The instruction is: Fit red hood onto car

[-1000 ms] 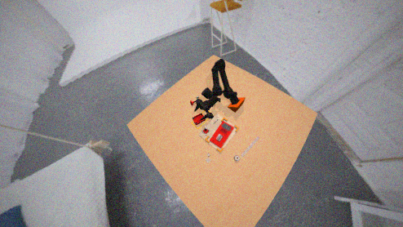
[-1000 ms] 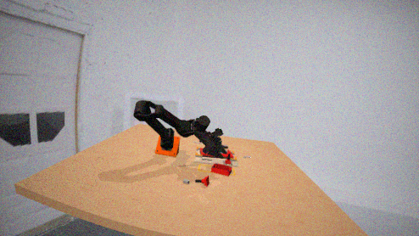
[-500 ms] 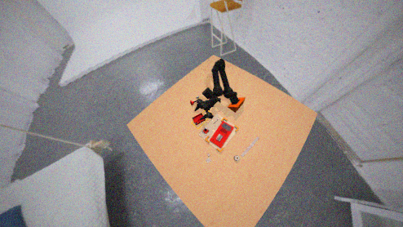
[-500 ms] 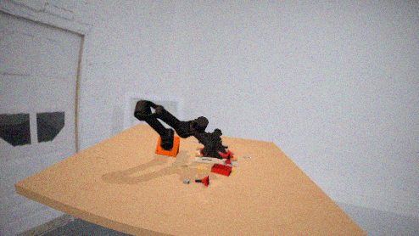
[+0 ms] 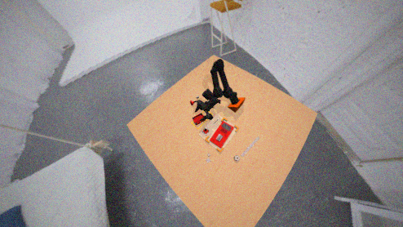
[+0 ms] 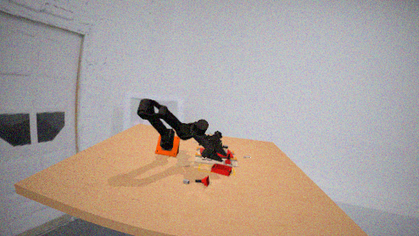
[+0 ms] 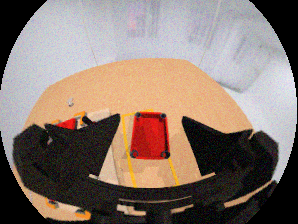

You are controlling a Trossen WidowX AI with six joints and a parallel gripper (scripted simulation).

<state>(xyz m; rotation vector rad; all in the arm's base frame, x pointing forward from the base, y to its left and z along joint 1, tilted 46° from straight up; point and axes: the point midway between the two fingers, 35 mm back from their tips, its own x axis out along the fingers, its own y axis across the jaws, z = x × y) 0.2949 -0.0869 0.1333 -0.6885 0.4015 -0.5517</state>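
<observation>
The red hood lies 1 cm behind my gripper tip and 6 cm below it. Round my gripper tip: pale strip 8 cm behind, 47 cm to the left, 7 cm below.
</observation>
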